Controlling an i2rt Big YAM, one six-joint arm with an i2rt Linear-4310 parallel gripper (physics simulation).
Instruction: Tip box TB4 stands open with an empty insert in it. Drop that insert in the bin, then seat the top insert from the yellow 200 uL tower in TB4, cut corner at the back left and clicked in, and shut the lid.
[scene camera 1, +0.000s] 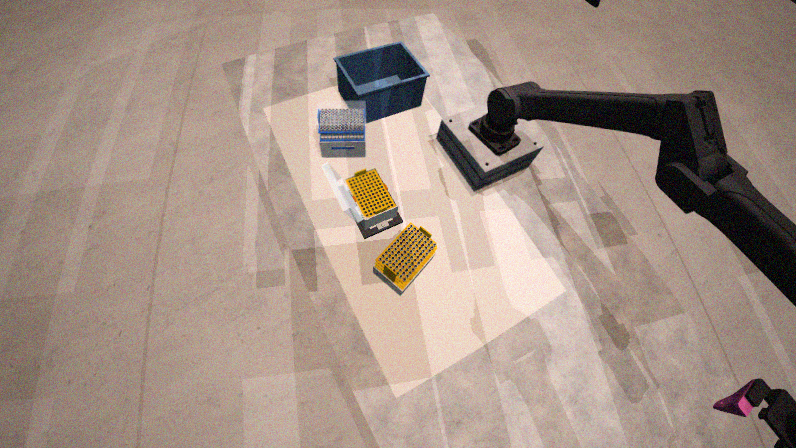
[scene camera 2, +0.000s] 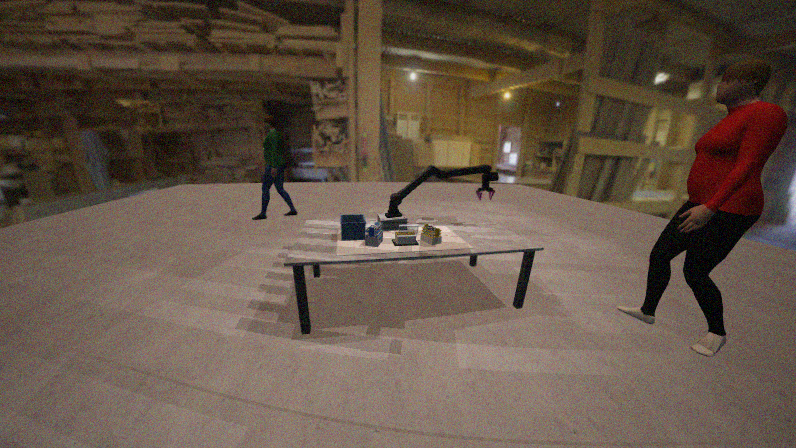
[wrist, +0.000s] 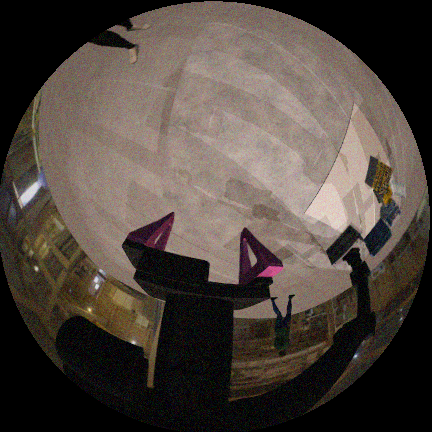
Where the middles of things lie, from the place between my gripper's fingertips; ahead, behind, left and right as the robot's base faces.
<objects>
Now: hand 21 cm short of the yellow insert (scene camera 1: 372, 197), 76 cm to the left of it and 16 cm above it. Also, from my hand: clear lid (scene camera 1: 341, 191): 27 cm ahead, 77 cm to the right, 11 cm below.
</objects>
